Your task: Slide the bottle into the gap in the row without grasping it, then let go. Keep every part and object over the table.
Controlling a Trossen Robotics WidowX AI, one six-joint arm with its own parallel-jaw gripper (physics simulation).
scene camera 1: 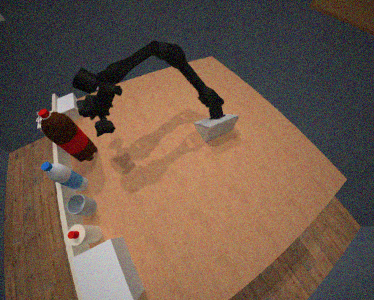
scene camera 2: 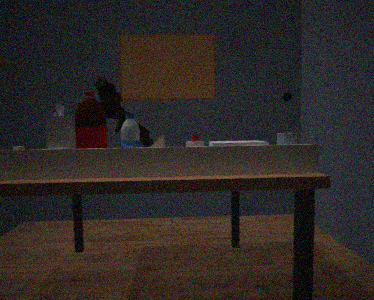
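Pixels of known places: gripper, fingertip midpoint: (scene camera 1: pixel 94 127); arm's base, origin of the base link: (scene camera 1: pixel 217 117) (scene camera 2: pixel 151 145).
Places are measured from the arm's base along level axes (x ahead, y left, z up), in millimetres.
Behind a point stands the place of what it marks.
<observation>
The large brown bottle (scene camera 1: pixel 70 137) @[z 129, x 623, y -199 mm] (scene camera 2: pixel 91 120) @[z 139, x 697, y -241 mm] with a red label and cap stands upright at the ledge. It is between a tissue box (scene camera 2: pixel 60 132) @[z 99, x 725, y -340 mm], mostly hidden behind it in scene camera 1, and the blue-capped bottle (scene camera 1: pixel 65 175) @[z 92, x 702, y -81 mm] (scene camera 2: pixel 130 132) @[z 95, x 754, y -106 mm]. My gripper (scene camera 1: pixel 111 108) is open and empty, raised over the table on the table side of the brown bottle, with a space between them in scene camera 1. In scene camera 2 the arm is partly behind the bottles, and the fingers cannot be made out.
A cream ledge (scene camera 1: pixel 60 199) @[z 43, x 774, y -37 mm] (scene camera 2: pixel 160 162) @[z -8, x 789, y -8 mm] backs the row. Past the blue-capped bottle come a grey cup (scene camera 1: pixel 82 205) @[z -54, x 752, y -15 mm], a red-capped white bottle (scene camera 1: pixel 80 235) @[z 58, x 739, y 130 mm] (scene camera 2: pixel 195 141) @[z 59, x 763, y 119 mm] and a large white box (scene camera 1: pixel 105 270) @[z 53, x 714, y 264 mm] (scene camera 2: pixel 239 143) @[z 50, x 803, y 267 mm]. A small white box (scene camera 1: pixel 67 103) @[z 23, x 628, y -600 mm] is at the far end.
</observation>
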